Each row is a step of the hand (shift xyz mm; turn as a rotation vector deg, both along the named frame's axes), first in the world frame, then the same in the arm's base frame.
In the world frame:
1: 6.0 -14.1 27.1 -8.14 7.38 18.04
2: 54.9 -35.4 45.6 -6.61 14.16 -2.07
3: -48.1 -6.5 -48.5 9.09 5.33 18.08
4: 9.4 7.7 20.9 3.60 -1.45 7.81
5: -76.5 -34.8 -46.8 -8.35 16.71 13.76
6: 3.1 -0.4 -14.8 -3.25 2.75 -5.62
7: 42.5 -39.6 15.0 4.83 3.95 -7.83
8: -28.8 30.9 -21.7 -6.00 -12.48 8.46
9: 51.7 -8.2 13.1 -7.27 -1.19 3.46
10: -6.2 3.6 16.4 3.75 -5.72 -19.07
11: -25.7 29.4 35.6 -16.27 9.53 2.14
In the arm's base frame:
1: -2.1 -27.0 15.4 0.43 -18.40 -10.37
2: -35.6 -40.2 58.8 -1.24 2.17 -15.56
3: 51.5 41.0 -19.3 -13.16 -16.27 0.19
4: -15.1 -18.8 -1.7 -3.51 -7.34 3.14
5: 89.7 33.5 -9.5 -3.46 -13.53 -18.53
6: -0.2 15.0 1.8 2.22 5.31 -4.07
7: -18.3 -11.9 55.9 -4.91 8.67 -0.99
8: 12.1 19.8 -41.4 10.12 -10.06 7.72
9: -41.7 -6.6 33.6 6.25 -4.48 -2.67
10: 0.9 -16.8 -6.1 2.61 18.94 6.69
11: 1.5 -36.5 -38.1 8.67 -3.62 -16.49

